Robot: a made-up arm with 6 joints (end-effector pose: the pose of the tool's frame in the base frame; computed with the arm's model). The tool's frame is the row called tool.
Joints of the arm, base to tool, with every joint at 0 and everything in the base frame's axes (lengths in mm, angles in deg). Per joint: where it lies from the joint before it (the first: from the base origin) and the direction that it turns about. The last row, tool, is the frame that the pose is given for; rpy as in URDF.
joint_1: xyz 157.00 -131.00 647.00 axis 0 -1 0
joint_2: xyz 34.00 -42.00 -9.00 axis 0 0 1
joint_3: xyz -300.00 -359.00 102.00 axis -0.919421 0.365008 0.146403
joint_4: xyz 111.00 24.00 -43.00 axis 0 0 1
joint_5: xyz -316.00 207.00 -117.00 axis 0 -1 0
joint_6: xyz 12.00 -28.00 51.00 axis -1 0 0
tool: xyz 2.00 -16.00 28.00 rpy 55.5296 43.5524 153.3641
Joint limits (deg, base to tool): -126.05..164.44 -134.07..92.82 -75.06..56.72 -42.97..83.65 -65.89..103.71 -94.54..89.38
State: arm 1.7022 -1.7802 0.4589 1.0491 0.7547 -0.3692
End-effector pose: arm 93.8 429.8 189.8 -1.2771 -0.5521 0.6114
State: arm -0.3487 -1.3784 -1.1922 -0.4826 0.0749 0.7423
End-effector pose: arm 130.0 158.3 1017.6 0.5981 0.8631 0.2148
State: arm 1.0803 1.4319 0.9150 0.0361 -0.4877 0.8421
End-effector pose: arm 323.4 -732.5 843.1 -2.0103 2.0410 -1.1452
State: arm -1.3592 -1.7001 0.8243 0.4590 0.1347 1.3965
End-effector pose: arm 169.9 450.1 913.5 -0.6150 -1.5408 -0.1278
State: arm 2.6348 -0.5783 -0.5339 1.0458 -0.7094 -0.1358
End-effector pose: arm 672.1 -265.2 457.7 -2.2381 -0.1228 0.0869
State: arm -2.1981 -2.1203 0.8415 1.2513 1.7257 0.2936
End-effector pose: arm 542.6 557.9 764.0 -0.2247 -2.5632 -1.1732
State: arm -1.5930 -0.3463 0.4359 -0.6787 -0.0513 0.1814
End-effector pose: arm 56.7 -123.3 978.1 -0.7860 -2.5817 -0.6849
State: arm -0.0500 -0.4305 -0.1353 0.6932 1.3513 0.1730
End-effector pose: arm -530.7 -319.0 620.4 -1.5079 0.2618 1.0734
